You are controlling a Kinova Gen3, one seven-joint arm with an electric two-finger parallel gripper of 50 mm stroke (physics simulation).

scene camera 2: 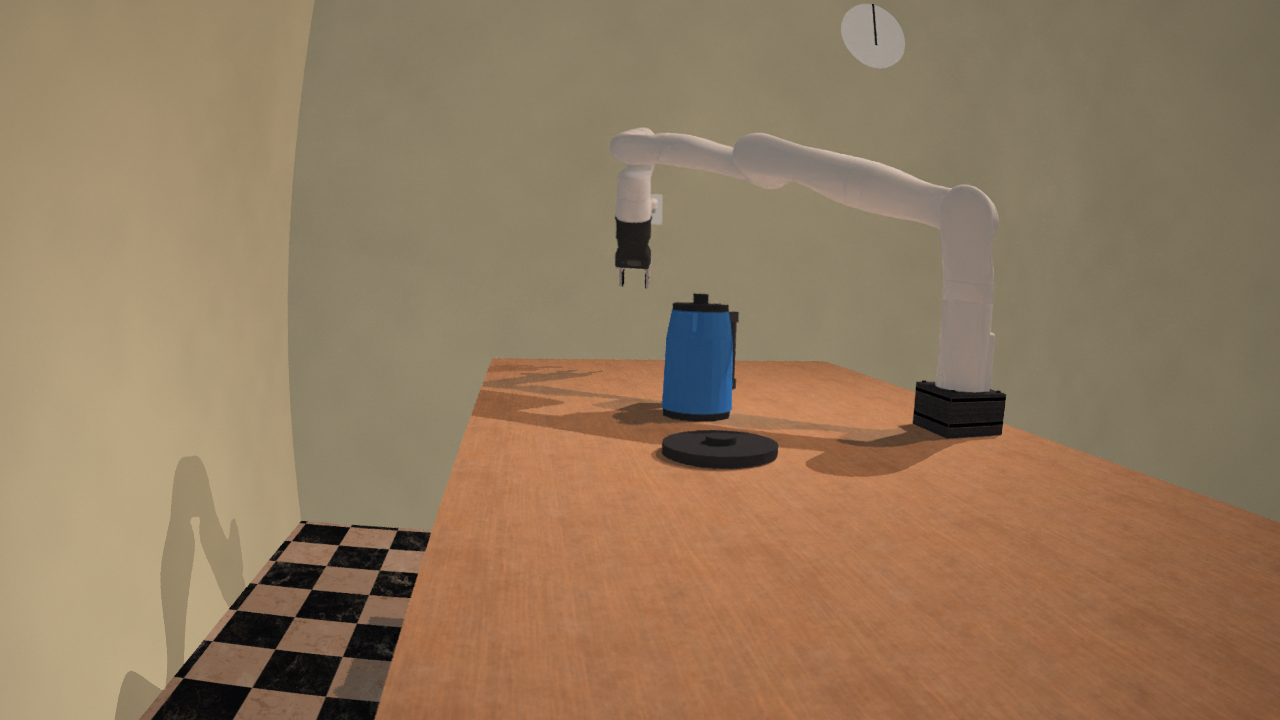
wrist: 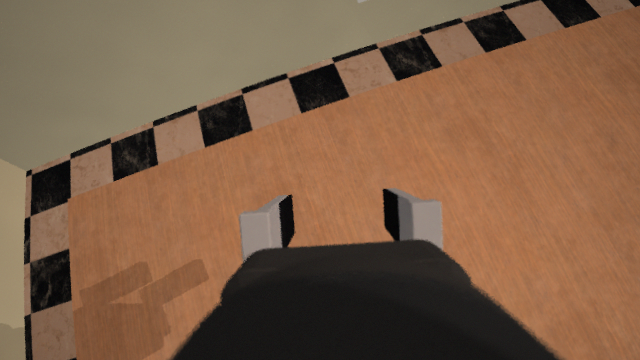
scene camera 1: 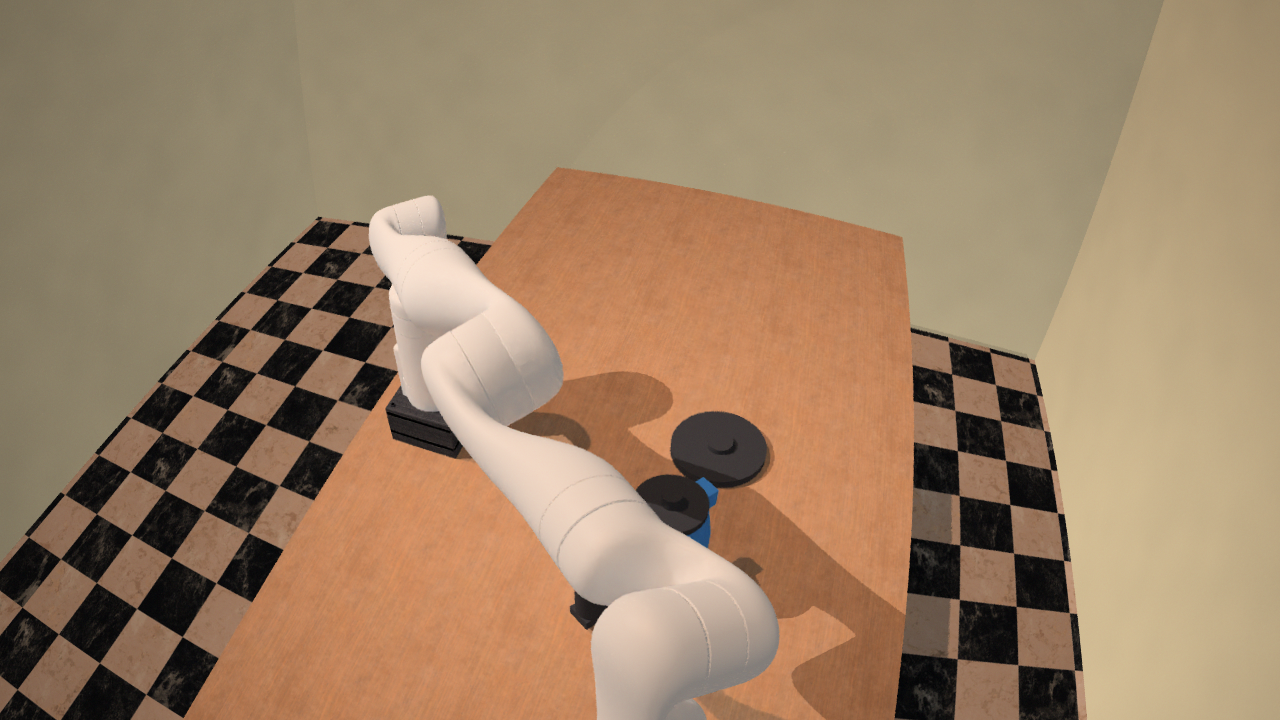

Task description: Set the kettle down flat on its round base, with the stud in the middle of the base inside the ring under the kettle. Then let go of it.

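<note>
The blue kettle (scene camera 1: 699,535) (scene camera 2: 698,362) with a black lid and a black handle stands upright on the table, apart from the base. In scene camera 1 the arm covers much of it. The round black base (scene camera 1: 696,447) (scene camera 2: 689,451) with a raised stud (scene camera 1: 721,444) (scene camera 2: 719,439) in its middle lies flat beside the kettle, nearer scene camera 2. The ring under the kettle is hidden. My gripper (scene camera 2: 634,281) (wrist: 338,211) is open and empty, pointing down, higher than the kettle's lid and off to its left in scene camera 2. Neither kettle nor base shows in the wrist view.
The wooden table (scene camera 1: 769,295) (scene camera 2: 805,573) (wrist: 500,150) carries the kettle, the base and the arm's black mount (scene camera 1: 420,429) (scene camera 2: 957,410). The arm passes above the kettle in scene camera 1. A table edge and corner with checkered floor beyond show in the wrist view.
</note>
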